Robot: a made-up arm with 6 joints. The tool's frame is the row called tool. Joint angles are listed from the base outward.
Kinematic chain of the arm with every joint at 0, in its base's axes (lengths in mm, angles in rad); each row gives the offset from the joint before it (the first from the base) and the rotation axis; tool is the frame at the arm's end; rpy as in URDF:
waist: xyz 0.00 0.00 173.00 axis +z
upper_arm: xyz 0.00 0.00 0.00 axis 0.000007 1 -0.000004
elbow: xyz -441.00 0.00 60.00 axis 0.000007 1 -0.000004
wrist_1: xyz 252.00 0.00 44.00 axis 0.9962 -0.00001 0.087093
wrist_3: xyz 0.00 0.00 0.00 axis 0.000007 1 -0.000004
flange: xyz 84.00 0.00 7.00 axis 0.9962 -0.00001 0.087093
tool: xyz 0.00 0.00 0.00 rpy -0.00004 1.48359 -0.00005
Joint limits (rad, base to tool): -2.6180..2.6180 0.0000..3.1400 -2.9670..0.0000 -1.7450..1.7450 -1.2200..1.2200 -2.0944..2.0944
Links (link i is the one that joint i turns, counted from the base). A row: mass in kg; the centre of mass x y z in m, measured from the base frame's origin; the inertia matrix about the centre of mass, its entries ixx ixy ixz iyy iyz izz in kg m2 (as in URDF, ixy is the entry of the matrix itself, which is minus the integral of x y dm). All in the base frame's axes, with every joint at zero. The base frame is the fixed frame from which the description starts. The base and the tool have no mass.
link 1: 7.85; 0.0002 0.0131 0.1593; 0.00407 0 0 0.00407 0 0.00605
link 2: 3.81; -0.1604 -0.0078 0.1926; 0.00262 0 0.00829 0.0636 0 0.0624
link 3: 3.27; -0.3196 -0.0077 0.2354; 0.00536 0 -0.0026 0.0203 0 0.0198
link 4: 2.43; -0.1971 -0.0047 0.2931; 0.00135 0 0.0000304 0.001 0 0.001
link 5: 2.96; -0.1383 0.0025 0.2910; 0.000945 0 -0.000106 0.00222 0 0.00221
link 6: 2.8; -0.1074 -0.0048 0.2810; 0.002 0 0.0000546 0.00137 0 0.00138
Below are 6 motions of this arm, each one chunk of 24 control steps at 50 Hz.
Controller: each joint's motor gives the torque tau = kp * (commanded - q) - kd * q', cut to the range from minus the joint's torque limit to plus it. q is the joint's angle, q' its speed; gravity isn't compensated. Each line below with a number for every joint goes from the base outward.
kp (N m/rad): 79 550 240 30 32 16
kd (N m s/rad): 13 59 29 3.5 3.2 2.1
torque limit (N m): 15 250 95 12 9.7 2.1
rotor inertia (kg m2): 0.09 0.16 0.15 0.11 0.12 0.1
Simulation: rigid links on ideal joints. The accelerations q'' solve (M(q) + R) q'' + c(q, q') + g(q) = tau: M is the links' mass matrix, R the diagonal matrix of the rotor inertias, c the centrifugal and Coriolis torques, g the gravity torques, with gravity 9.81 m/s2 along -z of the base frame. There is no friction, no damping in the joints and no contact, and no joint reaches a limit. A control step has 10 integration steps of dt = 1/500 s. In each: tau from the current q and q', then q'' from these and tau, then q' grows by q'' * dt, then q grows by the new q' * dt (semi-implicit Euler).
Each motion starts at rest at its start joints. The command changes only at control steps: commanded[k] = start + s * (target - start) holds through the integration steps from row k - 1 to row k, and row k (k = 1, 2, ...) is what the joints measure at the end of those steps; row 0 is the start. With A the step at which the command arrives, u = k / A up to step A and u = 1 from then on. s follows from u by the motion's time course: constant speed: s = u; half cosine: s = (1 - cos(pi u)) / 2; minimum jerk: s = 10 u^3 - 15 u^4 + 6 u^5; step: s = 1 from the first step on.
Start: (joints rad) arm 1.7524 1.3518 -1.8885 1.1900 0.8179 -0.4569
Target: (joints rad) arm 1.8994 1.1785 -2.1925 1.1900 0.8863 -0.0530
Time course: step
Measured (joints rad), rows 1 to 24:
1: 1.7561 1.3510 -1.8982 1.1824 0.8239 -0.4520
2: 1.7647 1.3465 -1.9154 1.1686 0.8361 -0.4386
3: 1.7762 1.3379 -1.9346 1.1547 0.8513 -0.4167
4: 1.7890 1.3261 -1.9546 1.1431 0.8680 -0.3864
5: 1.8022 1.3122 -1.9746 1.1349 0.8850 -0.3492
6: 1.8150 1.2969 -1.9943 1.1302 0.9015 -0.3091
7: 1.8268 1.2810 -2.0133 1.1287 0.9168 -0.2692
8: 1.8375 1.2650 -2.0314 1.1298 0.9304 -0.2315
9: 1.8468 1.2493 -2.0484 1.1328 0.9421 -0.1972
10: 1.8548 1.2345 -2.0643 1.1370 0.9519 -0.1668
11: 1.8617 1.2206 -2.0787 1.1419 0.9598 -0.1406
12: 1.8677 1.2080 -2.0918 1.1470 0.9662 -0.1186
13: 1.8729 1.1966 -2.1035 1.1520 0.9711 -0.1004
14: 1.8774 1.1867 -2.1137 1.1567 0.9748 -0.0856
15: 1.8813 1.1781 -2.1226 1.1609 0.9776 -0.0739
16: 1.8847 1.1709 -2.1302 1.1646 0.9797 -0.0648
17: 1.8876 1.1651 -2.1365 1.1675 0.9812 -0.0579
18: 1.8901 1.1605 -2.1417 1.1698 0.9823 -0.0528
19: 1.8922 1.1570 -2.1459 1.1715 0.9830 -0.0491
20: 1.8940 1.1546 -2.1490 1.1726 0.9835 -0.0466
21: 1.8954 1.1531 -2.1513 1.1730 0.9838 -0.0450
22: 1.8966 1.1525 -2.1529 1.1730 0.9839 -0.0440
23: 1.8975 1.1525 -2.1538 1.1725 0.9839 -0.0436
24: 1.8983 1.1531 -2.1541 1.1717 0.9839 -0.0435

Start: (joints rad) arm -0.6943 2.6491 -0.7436 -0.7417 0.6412 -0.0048
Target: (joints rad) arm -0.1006 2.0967 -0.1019 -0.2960 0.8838 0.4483
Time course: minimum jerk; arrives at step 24
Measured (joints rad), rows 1 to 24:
1: -0.6943 2.6534 -0.7451 -0.7420 0.6400 -0.0048
2: -0.6944 2.6622 -0.7478 -0.7428 0.6356 -0.0050
3: -0.6945 2.6723 -0.7504 -0.7436 0.6280 -0.0051
4: -0.6944 2.6816 -0.7519 -0.7442 0.6181 -0.0049
5: -0.6938 2.6884 -0.7515 -0.7438 0.6072 -0.0040
6: -0.6924 2.6917 -0.7484 -0.7419 0.5964 -0.0019
7: -0.6899 2.6907 -0.7418 -0.7381 0.5870 0.0019
8: -0.6858 2.6849 -0.7315 -0.7317 0.5799 0.0078
9: -0.6797 2.6740 -0.7169 -0.7224 0.5757 0.0162
10: -0.6713 2.6579 -0.6981 -0.7100 0.5749 0.0275
11: -0.6600 2.6367 -0.6751 -0.6943 0.5777 0.0418
12: -0.6457 2.6108 -0.6482 -0.6756 0.5840 0.0592
13: -0.6279 2.5807 -0.6177 -0.6540 0.5937 0.0795
14: -0.6064 2.5471 -0.5843 -0.6298 0.6064 0.1026
15: -0.5811 2.5109 -0.5485 -0.6036 0.6217 0.1280
16: -0.5520 2.4730 -0.5109 -0.5756 0.6390 0.1553
17: -0.5190 2.4346 -0.4724 -0.5466 0.6579 0.1839
18: -0.4827 2.3967 -0.4337 -0.5171 0.6776 0.2131
19: -0.4434 2.3604 -0.3956 -0.4876 0.6977 0.2423
20: -0.4022 2.3264 -0.3589 -0.4587 0.7175 0.2709
21: -0.3600 2.2956 -0.3243 -0.4311 0.7364 0.2981
22: -0.3183 2.2684 -0.2925 -0.4051 0.7538 0.3235
23: -0.2784 2.2450 -0.2640 -0.3815 0.7694 0.3465
24: -0.2415 2.2255 -0.2392 -0.3606 0.7827 0.3668

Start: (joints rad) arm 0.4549 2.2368 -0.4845 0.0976 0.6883 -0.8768
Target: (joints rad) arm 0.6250 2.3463 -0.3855 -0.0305 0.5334 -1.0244
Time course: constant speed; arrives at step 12
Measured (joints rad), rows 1 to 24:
1: 0.4551 2.2417 -0.4837 0.0971 0.6860 -0.8773
2: 0.4558 2.2519 -0.4823 0.0955 0.6793 -0.8787
3: 0.4573 2.2643 -0.4806 0.0925 0.6684 -0.8815
4: 0.4596 2.2773 -0.4786 0.0882 0.6540 -0.8856
5: 0.4630 2.2902 -0.4762 0.0825 0.6373 -0.8911
6: 0.4674 2.3028 -0.4735 0.0757 0.6192 -0.8978
7: 0.4728 2.3149 -0.4704 0.0680 0.6005 -0.9057
8: 0.4792 2.3266 -0.4667 0.0596 0.5818 -0.9145
9: 0.4867 2.3377 -0.4627 0.0506 0.5636 -0.9242
10: 0.4951 2.3485 -0.4582 0.0411 0.5462 -0.9345
11: 0.5044 2.3590 -0.4533 0.0313 0.5295 -0.9454
12: 0.5147 2.3692 -0.4481 0.0212 0.5138 -0.9567
13: 0.5255 2.3785 -0.4431 0.0115 0.4995 -0.9680
14: 0.5365 2.3864 -0.4388 0.0029 0.4874 -0.9787
15: 0.5475 2.3929 -0.4354 -0.0046 0.4776 -0.9884
16: 0.5581 2.3980 -0.4327 -0.0108 0.4701 -0.9971
17: 0.5683 2.4021 -0.4306 -0.0158 0.4644 -1.0045
18: 0.5778 2.4052 -0.4290 -0.0197 0.4603 -1.0108
19: 0.5866 2.4077 -0.4276 -0.0228 0.4575 -1.0160
20: 0.5945 2.4095 -0.4266 -0.0251 0.4558 -1.0202
21: 0.6017 2.4110 -0.4257 -0.0269 0.4548 -1.0235
22: 0.6080 2.4120 -0.4250 -0.0282 0.4544 -1.0261
23: 0.6135 2.4128 -0.4243 -0.0292 0.4544 -1.0280
24: 0.6182 2.4135 -0.4238 -0.0299 0.4547 -1.0294

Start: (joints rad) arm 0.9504 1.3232 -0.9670 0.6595 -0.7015 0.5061
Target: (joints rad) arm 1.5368 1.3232 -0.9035 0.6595 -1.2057 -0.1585
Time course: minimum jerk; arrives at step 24
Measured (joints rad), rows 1 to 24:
1: 0.9504 1.3239 -0.9621 0.6602 -0.7010 0.5061
2: 0.9503 1.3259 -0.9519 0.6630 -0.6983 0.5060
3: 0.9505 1.3292 -0.9397 0.6679 -0.6929 0.5054
4: 0.9511 1.3334 -0.9270 0.6745 -0.6858 0.5040
5: 0.9528 1.3380 -0.9148 0.6819 -0.6783 0.5013
6: 0.9560 1.3428 -0.9033 0.6897 -0.6719 0.4967
7: 0.9612 1.3474 -0.8927 0.6973 -0.6681 0.4894
8: 0.9689 1.3516 -0.8830 0.7045 -0.6682 0.4790
9: 0.9795 1.3553 -0.8741 0.7111 -0.6731 0.4648
10: 0.9932 1.3585 -0.8659 0.7170 -0.6831 0.4466
11: 1.0103 1.3610 -0.8585 0.7221 -0.6985 0.4241
12: 1.0306 1.3631 -0.8518 0.7265 -0.7190 0.3974
13: 1.0542 1.3647 -0.8456 0.7302 -0.7442 0.3665
14: 1.0807 1.3658 -0.8399 0.7331 -0.7733 0.3319
15: 1.1098 1.3667 -0.8348 0.7355 -0.8055 0.2942
16: 1.1410 1.3672 -0.8302 0.7371 -0.8396 0.2541
17: 1.1738 1.3675 -0.8260 0.7382 -0.8746 0.2124
18: 1.2074 1.3677 -0.8223 0.7386 -0.9096 0.1701
19: 1.2412 1.3676 -0.8190 0.7385 -0.9434 0.1280
20: 1.2745 1.3675 -0.8161 0.7378 -0.9751 0.0873
21: 1.3066 1.3672 -0.8136 0.7366 -1.0042 0.0488
22: 1.3369 1.3668 -0.8115 0.7351 -1.0299 0.0132
23: 1.3649 1.3663 -0.8098 0.7333 -1.0519 -0.0188
24: 1.3902 1.3658 -0.8084 0.7314 -1.0701 -0.0469

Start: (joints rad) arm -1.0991 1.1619 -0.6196 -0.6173 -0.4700 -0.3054
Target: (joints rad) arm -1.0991 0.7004 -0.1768 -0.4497 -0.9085 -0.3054
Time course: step
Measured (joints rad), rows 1 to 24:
1: -1.1014 1.1388 -0.5913 -0.6048 -0.4860 -0.3057
2: -1.1050 1.0893 -0.5341 -0.5822 -0.5229 -0.3059
3: -1.1072 1.0291 -0.4696 -0.5594 -0.5682 -0.3055
4: -1.1074 0.9680 -0.4072 -0.5407 -0.6154 -0.3048
5: -1.1063 0.9118 -0.3504 -0.5270 -0.6610 -0.3039
6: -1.1045 0.8632 -0.3001 -0.5180 -0.7022 -0.3030
7: -1.1026 0.8230 -0.2563 -0.5127 -0.7373 -0.3020
8: -1.1008 0.7906 -0.2188 -0.5102 -0.7653 -0.3011
9: -1.0994 0.7649 -0.1873 -0.5094 -0.7860 -0.3003
10: -1.0982 0.7448 -0.1613 -0.5095 -0.8002 -0.2995
11: -1.0973 0.7290 -0.1402 -0.5100 -0.8090 -0.2987
12: -1.0967 0.7168 -0.1233 -0.5104 -0.8136 -0.2981
13: -1.0964 0.7073 -0.1100 -0.5105 -0.8152 -0.2975
14: -1.0962 0.6999 -0.0996 -0.5102 -0.8148 -0.2970
15: -1.0961 0.6943 -0.0916 -0.5095 -0.8133 -0.2966
16: -1.0962 0.6900 -0.0856 -0.5084 -0.8112 -0.2963
17: -1.0963 0.6867 -0.0810 -0.5070 -0.8091 -0.2960
18: -1.0965 0.6841 -0.0777 -0.5055 -0.8071 -0.2958
19: -1.0967 0.6822 -0.0752 -0.5038 -0.8055 -0.2957
20: -1.0969 0.6808 -0.0735 -0.5021 -0.8043 -0.2956
21: -1.0971 0.6797 -0.0723 -0.5004 -0.8034 -0.2956
22: -1.0973 0.6788 -0.0715 -0.4989 -0.8029 -0.2956
23: -1.0975 0.6782 -0.0710 -0.4974 -0.8027 -0.2956
24: -1.0977 0.6777 -0.0707 -0.4961 -0.8028 -0.2956

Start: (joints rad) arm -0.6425 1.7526 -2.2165 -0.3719 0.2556 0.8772
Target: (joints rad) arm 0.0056 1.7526 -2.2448 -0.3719 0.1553 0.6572
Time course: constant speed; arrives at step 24
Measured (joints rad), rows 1 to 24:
1: -0.6422 1.7530 -2.2130 -0.3719 0.2570 0.8769
2: -0.6411 1.7552 -2.2071 -0.3718 0.2614 0.8761
3: -0.6389 1.7593 -2.2004 -0.3717 0.2681 0.8744
4: -0.6353 1.7650 -2.1932 -0.3715 0.2763 0.8719
5: -0.6303 1.7718 -2.1856 -0.3712 0.2852 0.8684
6: -0.6237 1.7793 -2.1780 -0.3709 0.2943 0.8640
7: -0.6155 1.7874 -2.1703 -0.3706 0.3032 0.8588
8: -0.6058 1.7956 -2.1629 -0.3702 0.3113 0.8529
9: -0.5945 1.8037 -2.1558 -0.3697 0.3186 0.8463
10: -0.5816 1.8116 -2.1491 -0.3693 0.3248 0.8392
11: -0.5672 1.8191 -2.1430 -0.3688 0.3298 0.8317
12: -0.5513 1.8261 -2.1374 -0.3682 0.3336 0.8238
13: -0.5340 1.8323 -2.1325 -0.3677 0.3362 0.8156
14: -0.5153 1.8380 -2.1283 -0.3672 0.3376 0.8072
15: -0.4952 1.8429 -2.1247 -0.3666 0.3378 0.7986
16: -0.4739 1.8470 -2.1219 -0.3662 0.3370 0.7899
17: -0.4513 1.8505 -2.1197 -0.3657 0.3353 0.7810
18: -0.4276 1.8533 -2.1182 -0.3653 0.3326 0.7721
19: -0.4027 1.8555 -2.1172 -0.3649 0.3292 0.7631
20: -0.3768 1.8572 -2.1167 -0.3646 0.3251 0.7540
21: -0.3500 1.8583 -2.1168 -0.3643 0.3205 0.7450
22: -0.3222 1.8590 -2.1172 -0.3641 0.3153 0.7359
23: -0.2937 1.8594 -2.1180 -0.3639 0.3098 0.7268
24: -0.2644 1.8594 -2.1191 -0.3638 0.3041 0.7177

